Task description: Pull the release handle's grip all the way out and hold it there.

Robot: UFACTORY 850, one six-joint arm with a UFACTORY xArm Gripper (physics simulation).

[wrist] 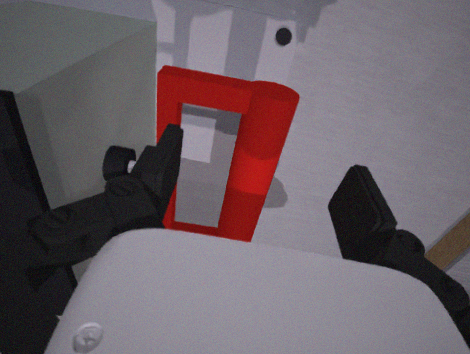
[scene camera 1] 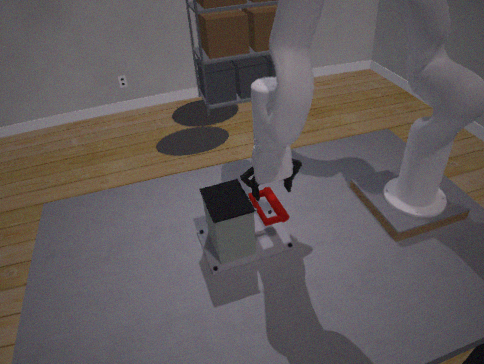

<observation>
my gripper: wrist; scene camera 1
same spot on my gripper: (scene camera 1: 252,183) = (wrist: 100,248)
</observation>
